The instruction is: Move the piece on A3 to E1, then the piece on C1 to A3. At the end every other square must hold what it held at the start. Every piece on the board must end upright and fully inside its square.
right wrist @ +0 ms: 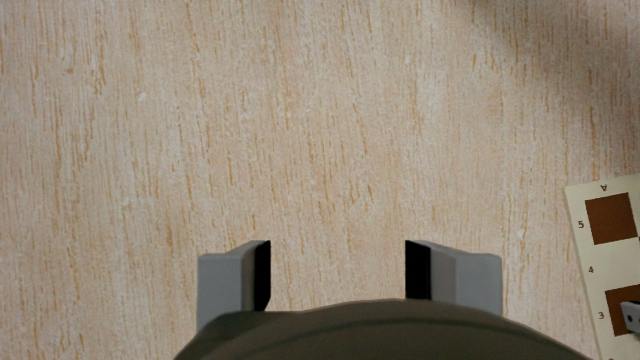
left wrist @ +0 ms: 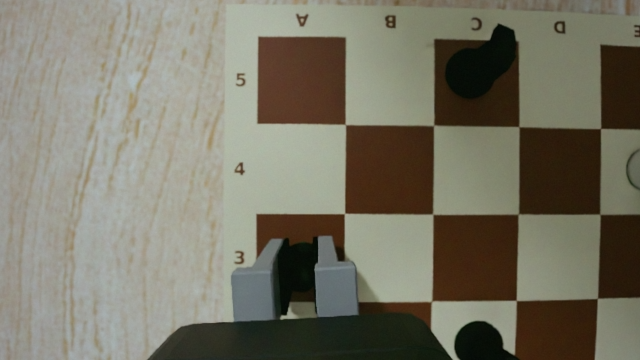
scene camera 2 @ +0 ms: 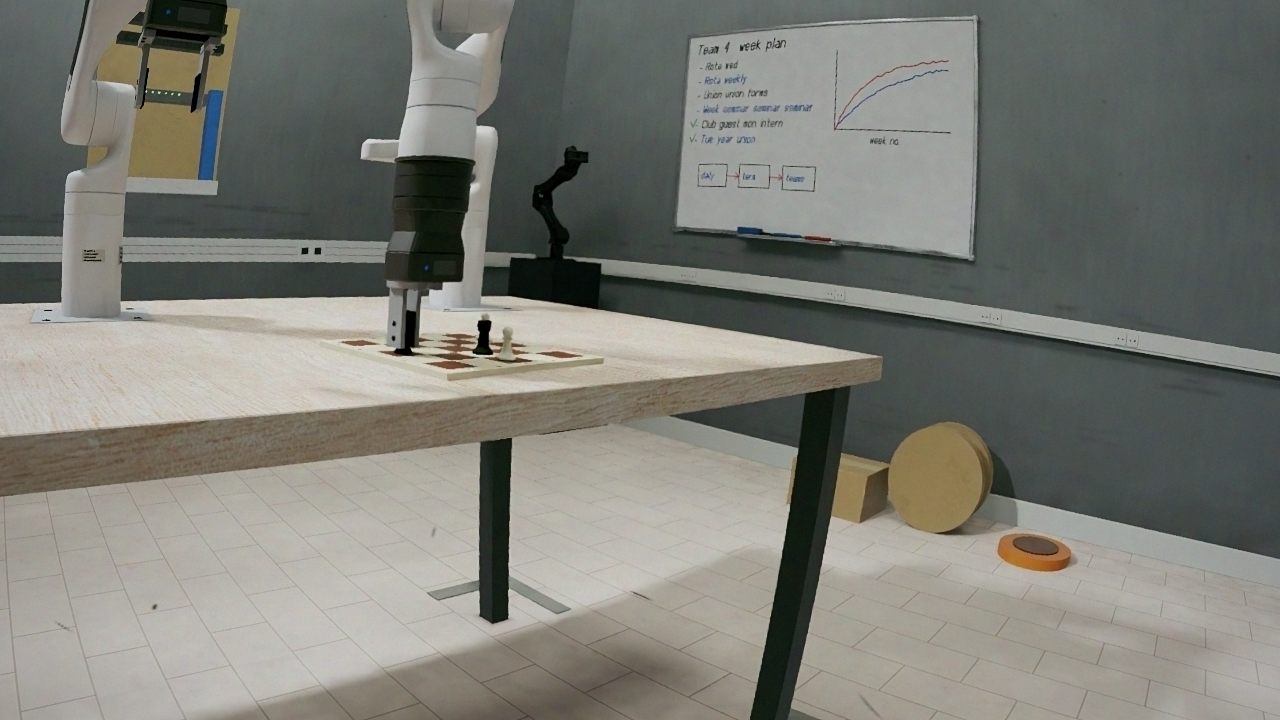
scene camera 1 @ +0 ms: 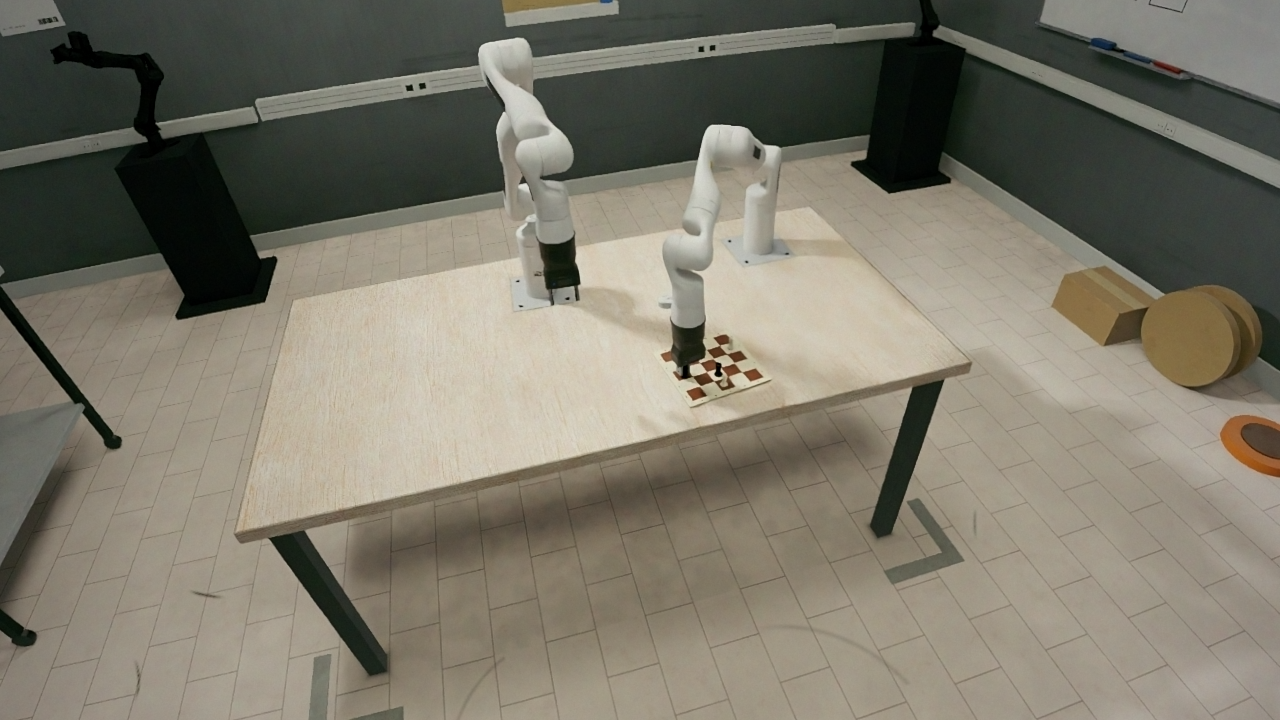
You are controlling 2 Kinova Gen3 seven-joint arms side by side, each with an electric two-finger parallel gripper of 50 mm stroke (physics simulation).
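Pixels of known places: left gripper, between the fingertips: (right wrist: 638,311) (left wrist: 302,263) (scene camera 2: 402,346) (scene camera 1: 683,372); right gripper, between the fingertips: (right wrist: 337,269) (scene camera 2: 167,109) (scene camera 1: 564,300); left arm's base, origin of its link: (scene camera 2: 455,306) (scene camera 1: 757,247); right arm's base, origin of its link: (scene camera 2: 91,315) (scene camera 1: 542,290).
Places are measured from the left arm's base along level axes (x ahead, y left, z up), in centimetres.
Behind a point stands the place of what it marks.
Note:
My left gripper (scene camera 1: 685,371) {x 49.6, y -42.4, z 1.2 cm} (scene camera 2: 403,342) {x 49.6, y -42.4, z 1.2 cm} (left wrist: 302,263) {x 49.6, y -42.4, z 1.2 cm} points down at square A3 and is shut on the black piece (left wrist: 302,265) {x 49.2, y -42.3, z 3.4 cm}, whose base (scene camera 2: 405,351) {x 50.5, y -42.6, z 0.9 cm} shows on the board between the fingertips. The chessboard (scene camera 1: 759,378) {x 57.2, y -25.6, z 0.6 cm} (scene camera 2: 572,360) {x 58.8, y -27.9, z 0.6 cm} (left wrist: 240,125) {x 44.1, y -45.7, z 0.6 cm} (right wrist: 580,250) {x 44.3, y -46.2, z 0.6 cm} lies under it. The white piece on C1 (scene camera 1: 724,381) {x 56.7, y -34.5, z 1.9 cm} (scene camera 2: 506,344) {x 56.5, y -34.7, z 2.1 cm} stands upright beside the black piece on C2 (scene camera 1: 717,368) {x 52.9, y -34.8, z 3.0 cm} (scene camera 2: 483,336) {x 52.8, y -34.6, z 2.4 cm} (left wrist: 478,344) {x 52.0, y -34.7, z 1.8 cm}. C1 does not show in the left wrist view. E1 does not show there either. My right gripper (scene camera 1: 564,295) {x 41.5, y -67.3, z 23.2 cm} (scene camera 2: 172,102) {x 41.5, y -67.3, z 23.2 cm} (right wrist: 337,269) {x 41.5, y -67.3, z 23.2 cm} is open, away from the board.
A black piece (left wrist: 472,72) {x 41.2, y -36.7, z 2.7 cm} stands on C5. A white piece (scene camera 1: 728,344) {x 42.6, y -27.6, z 0.6 cm} (left wrist: 635,169) {x 44.0, y -28.3, z 1.0 cm} stands on E4. The wooden table (scene camera 1: 429,385) {x 31.7, y -102.8, z 0.0 cm} (scene camera 2: 223,367) {x 48.2, y -61.6, z 0.0 cm} (left wrist: 110,175) {x 46.9, y -51.3, z 0.0 cm} (right wrist: 325,125) {x 32.1, y -66.5, z 0.0 cm} carries both arm bases. The left finger unit (right wrist: 632,317) shows at the right wrist view's right edge.

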